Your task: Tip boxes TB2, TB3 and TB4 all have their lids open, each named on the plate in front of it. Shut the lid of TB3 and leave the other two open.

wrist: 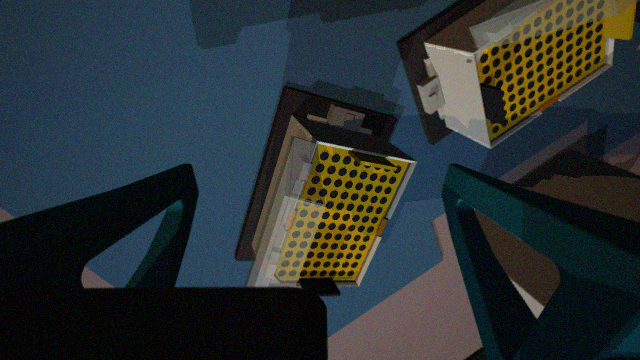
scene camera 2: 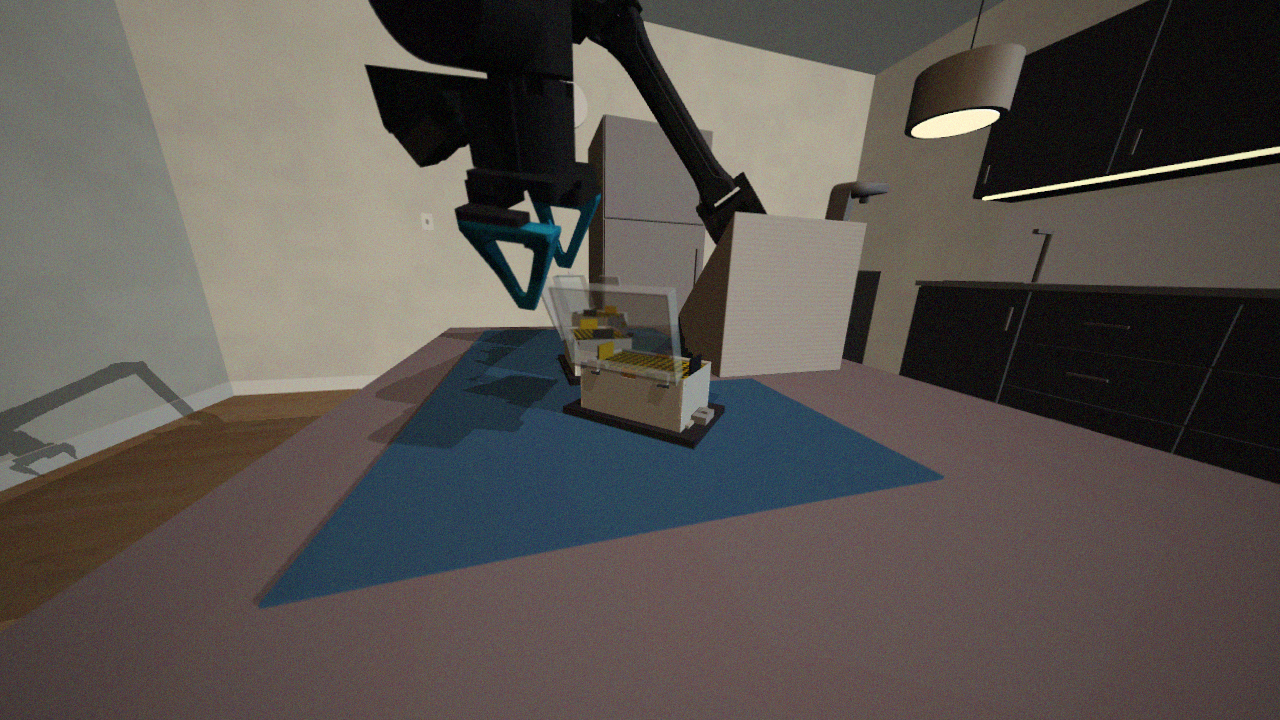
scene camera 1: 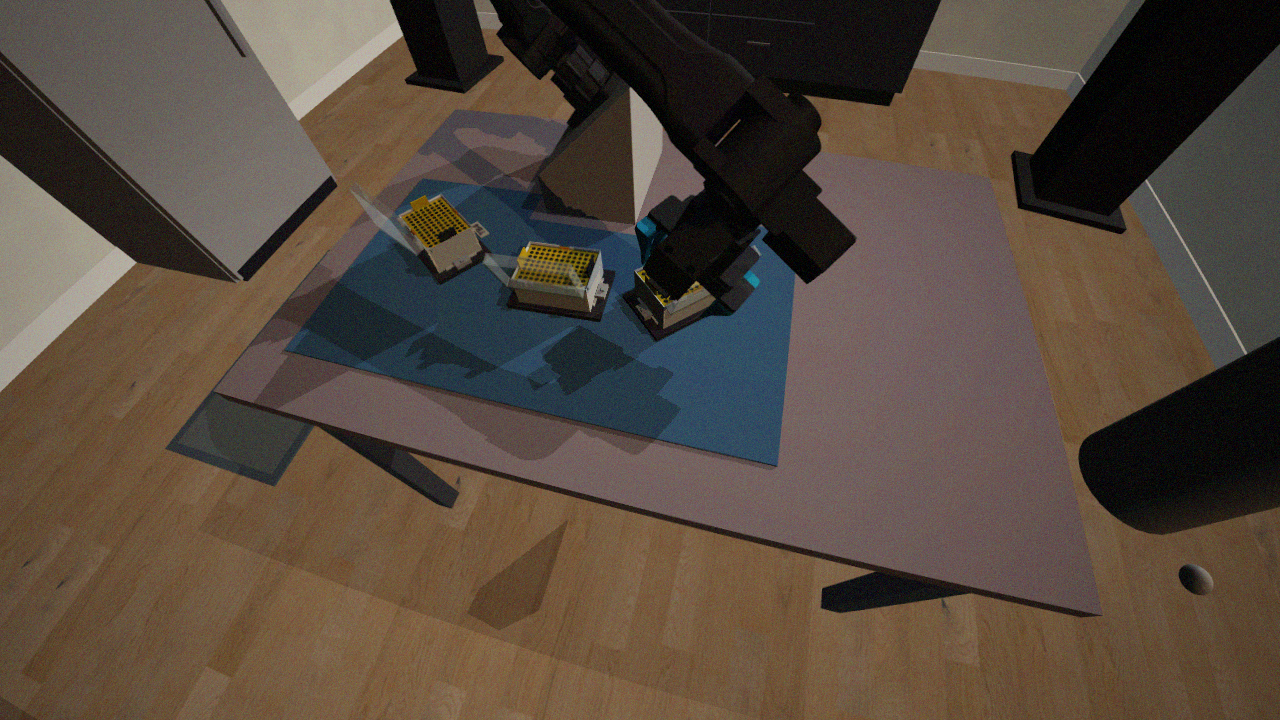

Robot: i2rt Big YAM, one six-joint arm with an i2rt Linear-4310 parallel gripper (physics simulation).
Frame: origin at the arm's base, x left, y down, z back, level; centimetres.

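Seen in the pictures: gripper, fingertip midpoint: [wrist: 320, 178] [scene camera 2: 548, 285]; arm's base at its link origin: [scene camera 2: 761, 273] [scene camera 1: 599, 99].
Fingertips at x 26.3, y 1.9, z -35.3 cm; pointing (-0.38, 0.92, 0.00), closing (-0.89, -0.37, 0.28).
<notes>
Offsets run from my fingertips to a thing's top centre. "pt": to the spot under its first point. Level surfaces: height alone.
My gripper [scene camera 1: 700, 259] [scene camera 2: 546, 284] [wrist: 320, 178] is open and empty, pointing down above TB3; in the wrist view its fingers stand left and right of that box. TB3 {dx -2.9, dy +7.6, dz +11.0 cm} [scene camera 1: 684, 311] [scene camera 2: 631, 398] [wrist: 345, 215] is a white box with a yellow perforated insert. Its clear lid {dx +3.4, dy -1.2, dz +6.2 cm} [scene camera 2: 651, 313] [wrist: 272, 260] stands open; the arm mostly covers it in scene camera 1. TB2 {pt dx -17.6, dy +7.6, dz -0.7 cm} [scene camera 1: 556, 295] [wrist: 457, 95], the middle box, has its clear lid {pt dx -22.3, dy +0.6, dz -4.1 cm} [scene camera 1: 503, 268] open. TB4 {dx -45.2, dy +7.6, dz +8.1 cm} [scene camera 1: 454, 252], at the far left in scene camera 1, has its lid {pt dx -52.7, dy +6.0, dz +3.3 cm} [scene camera 1: 383, 216] open. The name plates are not readable.
The boxes stand on a blue mat {dy +14.2 cm} [scene camera 1: 716, 402] [scene camera 2: 537, 501] on the pinkish table {dy +14.5 cm} [scene camera 1: 913, 376] [scene camera 2: 805, 608]. A pale wedge-shaped block [scene camera 1: 595, 170] [scene camera 2: 792, 295] stands behind the boxes, close to TB2 and TB3. The arm reaches over from behind.
</notes>
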